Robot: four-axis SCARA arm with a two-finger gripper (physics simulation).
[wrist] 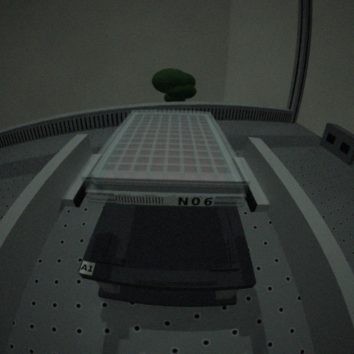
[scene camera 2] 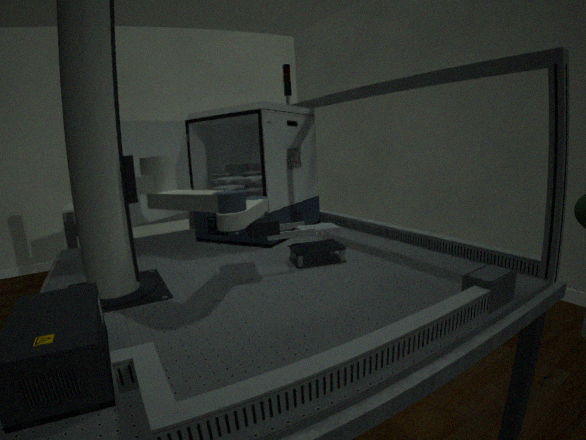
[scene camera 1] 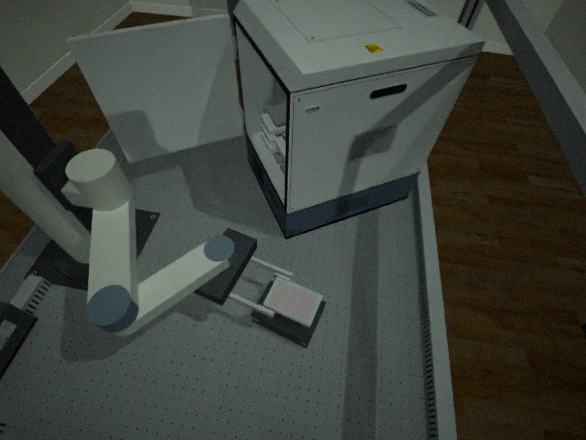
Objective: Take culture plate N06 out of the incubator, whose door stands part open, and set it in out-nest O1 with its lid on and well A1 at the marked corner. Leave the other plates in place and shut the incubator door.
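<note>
Culture plate N06 (scene camera 1: 294, 301) (scene camera 2: 324, 228) (wrist: 167, 155), pinkish wells under a clear lid, is level between the fingers. My gripper (scene camera 1: 282, 294) (wrist: 166, 147) is shut on its two sides. The dark nest (scene camera 1: 285, 330) (scene camera 2: 317, 253) (wrist: 170, 245) is below the plate, with a gap between them in scene camera 2. Its A1 label (wrist: 87, 268) is at the near left corner in the wrist view. The plate's own well A1 cannot be made out. The incubator (scene camera 1: 345, 145) (scene camera 2: 290, 175) has its door (scene camera 1: 165, 95) standing wide open. Other plates (scene camera 1: 272, 132) (scene camera 2: 235, 181) are stacked inside, partly hidden.
The arm's column (scene camera 2: 95, 150) stands left of the nest in scene camera 2. A dark box (scene camera 2: 52, 350) is at the front left. A small grey box (scene camera 2: 492, 285) (wrist: 340, 142) stands by the slotted edge rail (scene camera 2: 320, 375). The incubator is behind the nest.
</note>
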